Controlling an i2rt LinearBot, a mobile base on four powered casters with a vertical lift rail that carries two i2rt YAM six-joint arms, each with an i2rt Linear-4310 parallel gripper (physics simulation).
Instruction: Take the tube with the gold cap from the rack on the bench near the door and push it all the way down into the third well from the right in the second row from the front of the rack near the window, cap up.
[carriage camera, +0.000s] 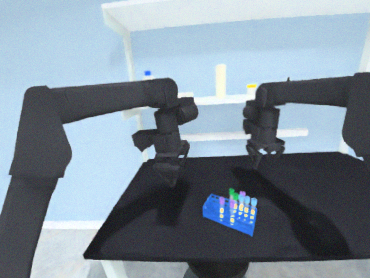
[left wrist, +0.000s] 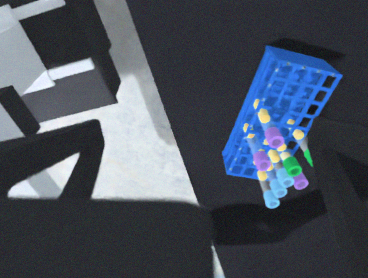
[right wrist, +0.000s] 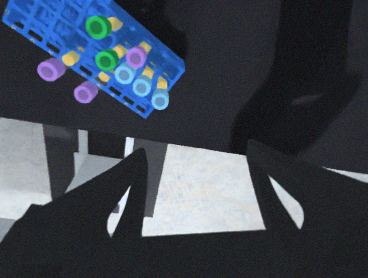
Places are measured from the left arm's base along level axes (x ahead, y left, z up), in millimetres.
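Pixels of known places: left gripper, fingertip midpoint: (carriage camera: 177, 176) (left wrist: 203, 130); right gripper, fingertip midpoint: (carriage camera: 262, 166) (right wrist: 196, 151).
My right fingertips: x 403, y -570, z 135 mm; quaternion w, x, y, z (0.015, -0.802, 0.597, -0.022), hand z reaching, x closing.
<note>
Behind a point stands the place of what it marks.
A blue rack (carriage camera: 212, 213) {x 420, y -394, z -95 mm} (left wrist: 252, 95) {x 386, y -421, z -101 mm} (right wrist: 175, 68) {x 392, y -558, z -93 mm} stands on the black bench, holding several tubes with purple, green and light blue caps. The tube with the gold cap does not show in these views. The door, the window and the second rack cannot be made out. My left gripper (carriage camera: 172, 179) {x 313, y -278, z 162 mm} is open and empty, above the bench to the left of and behind the rack. My right gripper (carriage camera: 258, 161) {x 403, y -570, z 135 mm} (right wrist: 196, 151) {x 403, y -570, z 135 mm} is partly open and empty, high above the bench and behind the rack in the carriage view. In its wrist view the bench edge and pale floor show between and beyond its fingers.
The black bench (carriage camera: 112, 242) {x 293, y -10, z -109 mm} has its front edge near the rack. A dark round stool (carriage camera: 218, 269) {x 374, y -416, z -388 mm} stands under that edge. White shelves (carriage camera: 235, 100) {x 706, y -542, z 341 mm} on the blue wall behind hold a cream cylinder (carriage camera: 220, 81) {x 831, y -487, z 439 mm} and a yellow-lidded jar (carriage camera: 251, 89) {x 882, y -679, z 383 mm}, partly behind the arms.
</note>
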